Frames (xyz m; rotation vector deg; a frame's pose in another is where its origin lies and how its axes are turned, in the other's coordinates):
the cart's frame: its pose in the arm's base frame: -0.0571 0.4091 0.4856 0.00 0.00 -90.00
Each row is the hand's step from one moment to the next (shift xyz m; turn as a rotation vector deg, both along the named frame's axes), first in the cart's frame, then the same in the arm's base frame.
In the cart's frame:
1: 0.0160 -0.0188 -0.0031 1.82 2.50 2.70
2: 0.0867 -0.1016 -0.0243 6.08 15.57 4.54
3: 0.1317 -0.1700 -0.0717 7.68 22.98 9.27
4: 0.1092 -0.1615 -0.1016 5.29 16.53 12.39
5: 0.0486 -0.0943 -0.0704 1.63 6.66 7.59
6: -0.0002 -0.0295 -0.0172 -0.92 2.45 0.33
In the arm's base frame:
1: -0.0188 -0.0160 -0.0031 2.50 -1.82 2.70
2: -0.1016 -0.0867 -0.0243 15.57 -6.08 4.54
3: -0.1700 -0.1317 -0.0717 22.98 -7.68 9.27
4: -0.1615 -0.1092 -0.1016 16.53 -5.29 12.39
5: -0.0943 -0.0486 -0.0704 6.66 -1.63 7.59
6: -0.0295 0.0002 -0.0172 2.45 0.92 0.33

